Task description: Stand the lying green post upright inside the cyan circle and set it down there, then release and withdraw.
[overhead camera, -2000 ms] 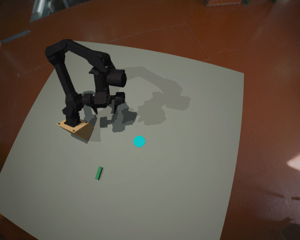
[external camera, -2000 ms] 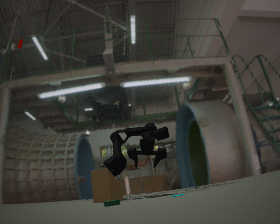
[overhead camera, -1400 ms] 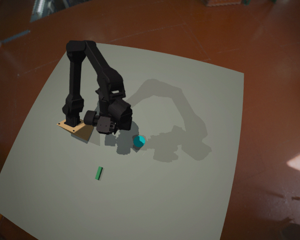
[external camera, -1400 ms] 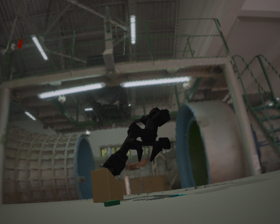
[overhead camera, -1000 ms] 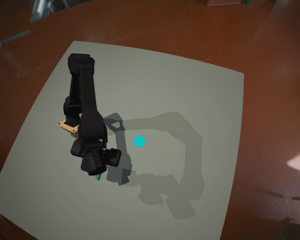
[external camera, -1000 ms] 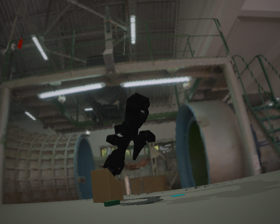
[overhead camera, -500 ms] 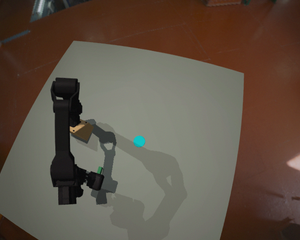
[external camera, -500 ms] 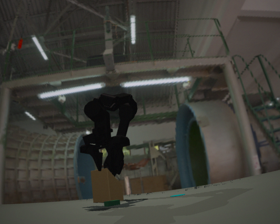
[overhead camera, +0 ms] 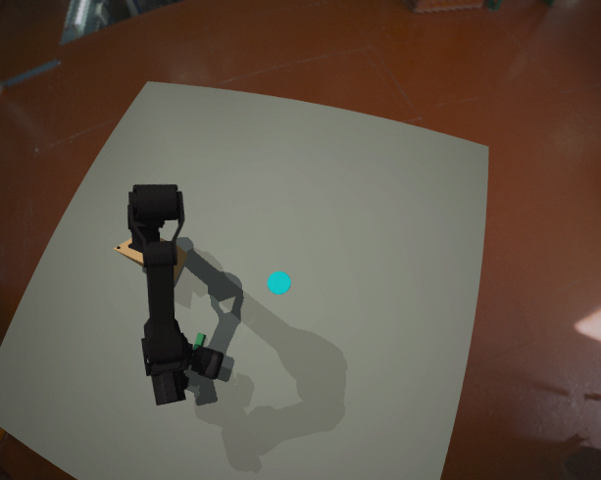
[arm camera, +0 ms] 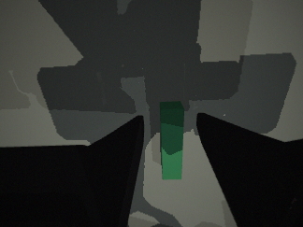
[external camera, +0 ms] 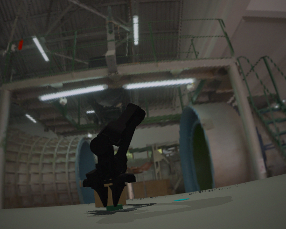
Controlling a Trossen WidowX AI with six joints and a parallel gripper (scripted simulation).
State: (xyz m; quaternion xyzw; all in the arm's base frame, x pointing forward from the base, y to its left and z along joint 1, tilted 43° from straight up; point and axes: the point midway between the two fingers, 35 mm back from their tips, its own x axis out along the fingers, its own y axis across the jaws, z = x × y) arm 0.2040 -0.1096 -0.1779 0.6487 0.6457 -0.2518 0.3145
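My gripper tip is 20 mm to the right of the green post. The rest, counted from my gripper tip: cyan circle: 250 mm to the left, 130 mm ahead, 10 mm below.
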